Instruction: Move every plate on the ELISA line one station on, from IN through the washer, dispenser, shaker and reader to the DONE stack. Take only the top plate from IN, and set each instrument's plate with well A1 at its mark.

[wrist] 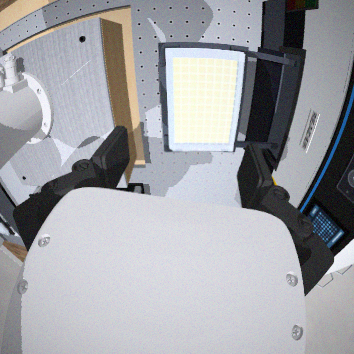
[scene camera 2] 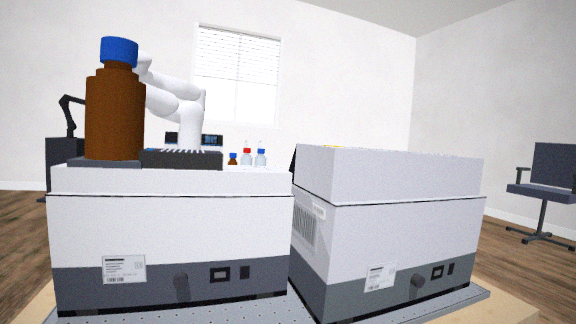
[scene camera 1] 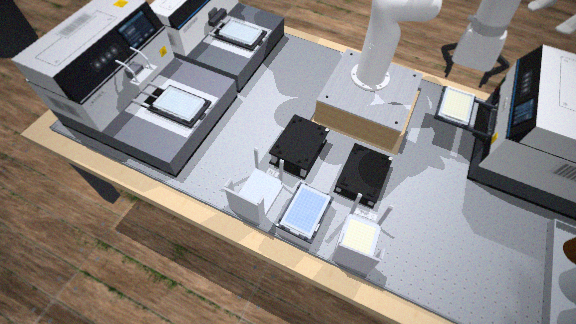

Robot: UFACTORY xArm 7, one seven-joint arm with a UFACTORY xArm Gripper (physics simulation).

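Places are measured from the arm's base along level axes (x ahead, y left, z up), in centimetres.
Pixels of known places: gripper, fingertip midpoint: (wrist: 184, 149) (scene camera 1: 463, 79); arm's base, origin of the base link: (wrist: 24, 108) (scene camera 1: 369, 77).
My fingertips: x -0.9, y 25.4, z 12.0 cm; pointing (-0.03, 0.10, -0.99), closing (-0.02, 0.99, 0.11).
Note:
Ahead of a thing's pixels: the offset from my fingertips to its top centre. "pt": to the spot under its first point.
My gripper (scene camera 1: 465, 80) (wrist: 184, 149) is open and empty, beside and above the reader's plate. That plate {dx -0.8, dy +2.4, dz -9.0 cm} (scene camera 1: 457, 105) (wrist: 205, 100), yellow-welled, lies in a dark carrier sticking out from the reader {pt dx +12.8, dy +17.5, dz +5.0 cm} (scene camera 1: 530, 125) (wrist: 320, 100). A yellow plate {dx +50.3, dy -4.2, dz -18.5 cm} (scene camera 1: 359, 234) tops the DONE stack. The IN stack {dx +53.5, dy -34.0, dz -17.2 cm} (scene camera 1: 260, 190) has a pale top between its posts. A blue plate {dx +52.1, dy -19.4, dz -13.8 cm} (scene camera 1: 306, 210) sits in a dark nest between the stacks. Pale plates {dx +44.6, dy -68.1, dz -10.1 cm} (scene camera 1: 180, 103) {dx +7.6, dy -72.8, dz -9.9 cm} (scene camera 1: 241, 33) lie on the carriers of the two left instruments. Well A1 is too small to tell. The gripper is hidden in scene camera 2.
The arm's base block (scene camera 1: 370, 97) (wrist: 65, 85) stands left of the reader's carrier. Two black flat units {pt dx +34.5, dy -31.9, dz -14.7 cm} (scene camera 1: 299, 142) {pt dx +32.0, dy -11.5, dz -16.7 cm} (scene camera 1: 364, 172) stand before it. A grey tray {pt dx +31.1, dy +40.4, dz -18.0 cm} (scene camera 1: 551, 270) is at the front right. A brown bottle {pt dx +0.6, dy -95.5, dz +8.7 cm} (scene camera 2: 115, 115) stands on one instrument (scene camera 2: 170, 225).

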